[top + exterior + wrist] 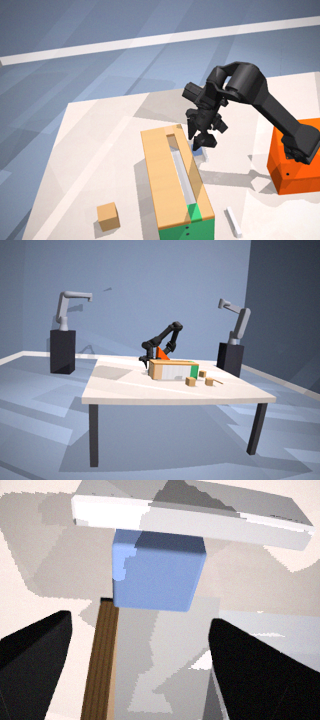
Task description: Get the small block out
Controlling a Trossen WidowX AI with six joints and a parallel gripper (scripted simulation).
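My gripper tip is 20 mm past the blue block and 20 mm above it. From my gripper tip the other things lie so: tan cube 270 mm ahead, 280 mm to the left, 10 mm below; thin stick 130 mm ahead, 540 mm to the left, 40 mm below.
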